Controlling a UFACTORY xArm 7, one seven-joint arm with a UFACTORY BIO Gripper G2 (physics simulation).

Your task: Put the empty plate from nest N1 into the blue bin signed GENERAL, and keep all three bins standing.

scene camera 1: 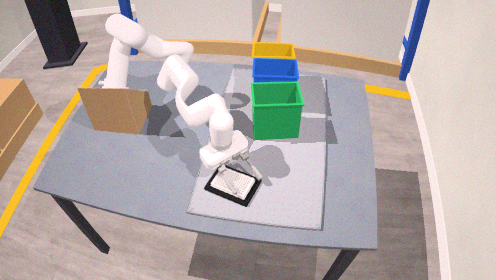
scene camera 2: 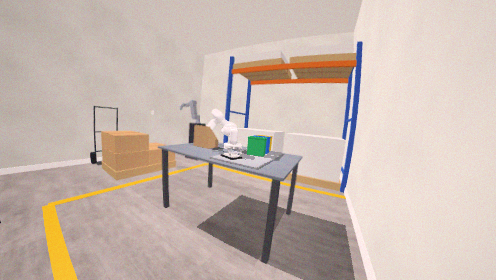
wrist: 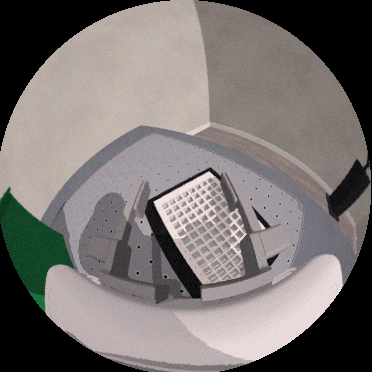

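Note:
My gripper is in sight, and the wrist view shows it too. As for the things, I see a green bin and a blue bin, and with them a white gridded plate and a black nest.

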